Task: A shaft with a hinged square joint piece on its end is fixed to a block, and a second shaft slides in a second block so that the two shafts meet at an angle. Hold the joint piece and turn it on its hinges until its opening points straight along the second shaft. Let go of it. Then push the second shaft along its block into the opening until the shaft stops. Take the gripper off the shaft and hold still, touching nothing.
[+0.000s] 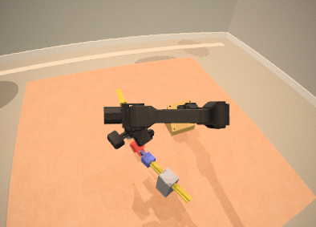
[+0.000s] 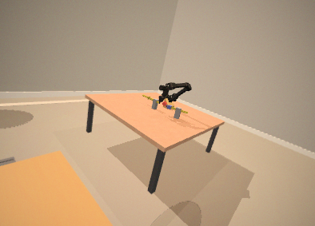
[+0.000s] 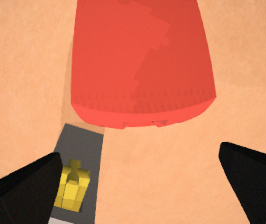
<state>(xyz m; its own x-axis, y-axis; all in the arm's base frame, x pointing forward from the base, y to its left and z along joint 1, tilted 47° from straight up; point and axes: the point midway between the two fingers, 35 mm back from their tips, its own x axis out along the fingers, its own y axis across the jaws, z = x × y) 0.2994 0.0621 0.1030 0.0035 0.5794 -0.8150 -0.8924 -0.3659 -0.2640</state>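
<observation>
My gripper tip is now 30 mm past the red joint piece and 50 mm to the right of it.
</observation>
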